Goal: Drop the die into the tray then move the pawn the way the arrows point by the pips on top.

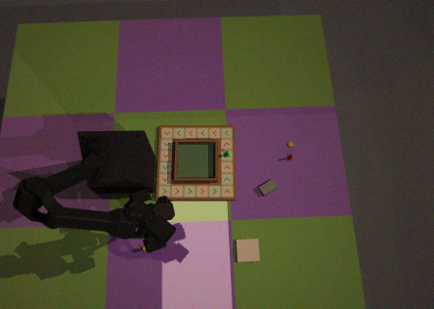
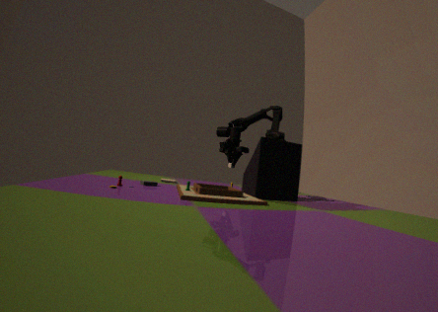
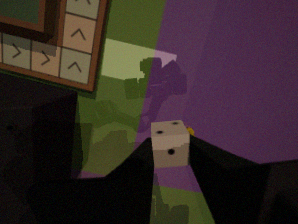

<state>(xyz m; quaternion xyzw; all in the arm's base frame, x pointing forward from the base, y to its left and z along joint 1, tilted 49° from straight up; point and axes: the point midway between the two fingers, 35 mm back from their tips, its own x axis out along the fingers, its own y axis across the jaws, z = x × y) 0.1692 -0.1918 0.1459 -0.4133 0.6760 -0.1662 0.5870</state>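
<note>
Right now my gripper tip is 28 cm to the right of the green pawn, 24 cm short of it and 10 cm above it. The rest, counted from my gripper tip: green dice tray 25 cm to the left, 13 cm ahead, 12 cm below; then grey block 39 cm ahead, 16 cm to the left, 12 cm below; then tan tile 32 cm ahead, 12 cm below, 7 cm to the right.
</note>
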